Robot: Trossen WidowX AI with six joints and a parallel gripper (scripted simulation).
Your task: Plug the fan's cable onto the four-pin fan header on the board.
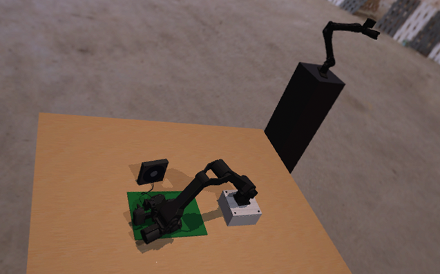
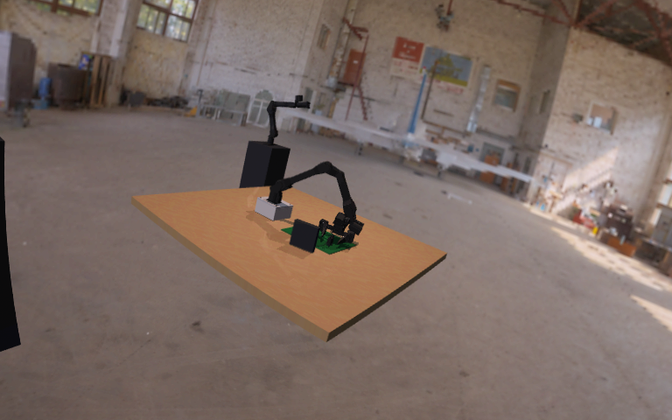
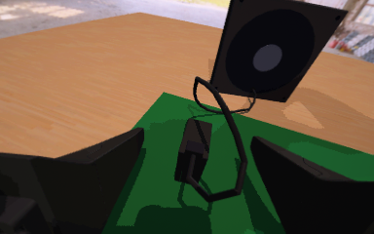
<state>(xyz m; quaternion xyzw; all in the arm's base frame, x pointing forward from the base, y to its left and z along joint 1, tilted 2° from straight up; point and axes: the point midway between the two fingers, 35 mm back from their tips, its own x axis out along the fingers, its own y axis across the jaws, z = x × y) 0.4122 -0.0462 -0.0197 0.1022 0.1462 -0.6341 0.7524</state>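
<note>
The black plug lies 1 cm to the left of my gripper tip and 1 cm below it. From my gripper tip the other things lie so: black fan: 6 cm behind, 13 cm to the right, 3 cm above; then green board: 8 cm behind, 5 cm to the left, 5 cm below.
</note>
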